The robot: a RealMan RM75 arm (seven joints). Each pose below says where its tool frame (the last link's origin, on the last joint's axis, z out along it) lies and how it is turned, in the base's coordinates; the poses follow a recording.
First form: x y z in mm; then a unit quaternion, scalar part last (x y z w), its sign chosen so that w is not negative.
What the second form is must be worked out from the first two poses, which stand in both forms.
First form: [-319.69, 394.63, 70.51, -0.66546, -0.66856, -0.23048, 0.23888]
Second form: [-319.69, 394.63, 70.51, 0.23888, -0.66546, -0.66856, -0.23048]
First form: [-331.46, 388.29, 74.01, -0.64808, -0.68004, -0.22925, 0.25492]
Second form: [-331.46, 388.29, 74.01, 0.25492, -0.64808, -0.68004, -0.22925]
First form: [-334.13, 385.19, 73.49, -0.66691, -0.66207, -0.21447, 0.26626]
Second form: [-334.13, 385.19, 73.49, 0.26626, -0.66691, -0.66207, -0.21447]
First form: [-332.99, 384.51, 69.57, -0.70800, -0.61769, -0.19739, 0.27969]
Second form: [-332.99, 384.51, 69.57, 0.27969, -0.70800, -0.61769, -0.19739]
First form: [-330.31, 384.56, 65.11, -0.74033, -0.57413, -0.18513, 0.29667]
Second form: [-330.31, 384.56, 65.11, 0.29667, -0.74033, -0.57413, -0.18513]
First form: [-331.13, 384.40, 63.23, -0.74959, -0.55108, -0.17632, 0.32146]
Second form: [-331.13, 384.40, 63.23, 0.32146, -0.74959, -0.55108, -0.17632]
